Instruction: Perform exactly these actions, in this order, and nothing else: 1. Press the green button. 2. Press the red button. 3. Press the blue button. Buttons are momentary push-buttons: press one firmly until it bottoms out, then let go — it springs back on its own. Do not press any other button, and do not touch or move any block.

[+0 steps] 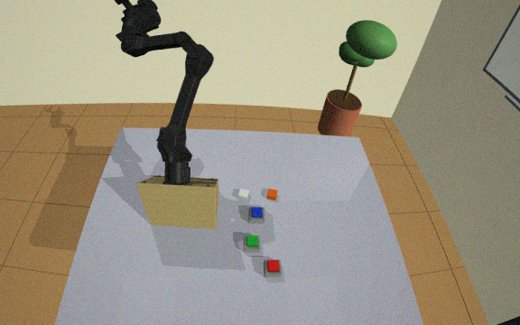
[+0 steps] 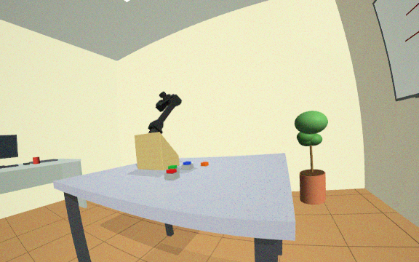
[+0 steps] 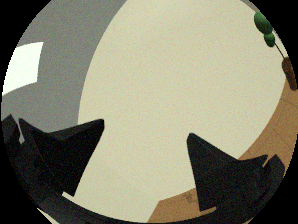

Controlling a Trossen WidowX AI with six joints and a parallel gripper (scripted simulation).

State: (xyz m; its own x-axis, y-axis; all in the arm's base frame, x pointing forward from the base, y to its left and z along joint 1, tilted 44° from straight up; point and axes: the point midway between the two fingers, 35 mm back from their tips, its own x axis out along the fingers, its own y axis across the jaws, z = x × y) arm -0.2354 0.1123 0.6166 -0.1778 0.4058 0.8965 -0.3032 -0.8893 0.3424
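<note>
My gripper tip is 48 cm short of the green button, 63 cm to the left of it and 52 cm above it. From my gripper tip the other things lie so: white block (45 cm ahead, 43 cm to the right, 54 cm below); then blue button (49 cm ahead, 52 cm to the right, 52 cm below); then orange block (55 cm ahead, 42 cm to the right, 54 cm below).
</note>
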